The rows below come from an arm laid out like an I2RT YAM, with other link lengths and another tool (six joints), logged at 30 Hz.
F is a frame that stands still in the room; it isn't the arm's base.
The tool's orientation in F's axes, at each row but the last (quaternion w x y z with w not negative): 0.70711, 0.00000, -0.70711, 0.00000; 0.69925, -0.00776, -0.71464, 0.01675; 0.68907, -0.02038, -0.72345, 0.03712; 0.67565, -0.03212, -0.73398, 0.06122; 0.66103, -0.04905, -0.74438, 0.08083; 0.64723, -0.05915, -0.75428, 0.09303; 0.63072, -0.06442, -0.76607, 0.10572; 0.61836, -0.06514, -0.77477, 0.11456; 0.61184, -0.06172, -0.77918, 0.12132; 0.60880, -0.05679, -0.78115, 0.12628; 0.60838, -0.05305, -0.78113, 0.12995; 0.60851, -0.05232, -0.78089, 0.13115; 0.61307, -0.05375, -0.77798, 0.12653
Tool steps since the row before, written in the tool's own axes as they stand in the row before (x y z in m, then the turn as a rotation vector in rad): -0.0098, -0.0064, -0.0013, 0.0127, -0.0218, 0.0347; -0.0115, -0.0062, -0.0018, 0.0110, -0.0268, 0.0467; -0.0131, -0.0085, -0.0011, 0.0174, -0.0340, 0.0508; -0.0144, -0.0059, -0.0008, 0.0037, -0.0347, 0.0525; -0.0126, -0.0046, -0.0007, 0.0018, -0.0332, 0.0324; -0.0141, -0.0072, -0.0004, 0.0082, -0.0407, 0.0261; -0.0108, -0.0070, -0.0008, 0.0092, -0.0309, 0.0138; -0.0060, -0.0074, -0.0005, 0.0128, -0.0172, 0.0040; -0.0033, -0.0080, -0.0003, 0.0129, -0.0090, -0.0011; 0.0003, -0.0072, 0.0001, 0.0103, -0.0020, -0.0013; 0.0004, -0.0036, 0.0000, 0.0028, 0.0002, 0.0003; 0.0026, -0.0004, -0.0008, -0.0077, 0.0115, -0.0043; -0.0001, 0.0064, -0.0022, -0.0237, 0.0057, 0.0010
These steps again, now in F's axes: 0.0013, -0.0064, -0.0098, -0.0347, -0.0218, 0.0127; 0.0021, -0.0066, -0.0112, -0.0466, -0.0270, 0.0109; 0.0019, -0.0095, -0.0123, -0.0509, -0.0338, 0.0177; 0.0022, -0.0077, -0.0134, -0.0514, -0.0363, 0.0041; 0.0024, -0.0067, -0.0114, -0.0312, -0.0341, 0.0042; 0.0028, -0.0100, -0.0120, -0.0258, -0.0397, 0.0130; 0.0031, -0.0092, -0.0084, -0.0143, -0.0289, 0.0138; 0.0021, -0.0086, -0.0036, -0.0061, -0.0139, 0.0157; 0.0015, -0.0085, -0.0009, -0.0016, -0.0054, 0.0147; 0.0003, -0.0069, 0.0022, -0.0012, 0.0007, 0.0105; 0.0002, -0.0034, 0.0013, -0.0010, 0.0008, 0.0025; 0.0001, 0.0004, 0.0027, 0.0052, 0.0098, -0.0093; 0.0017, 0.0064, -0.0013, 0.0044, -0.0003, -0.0240
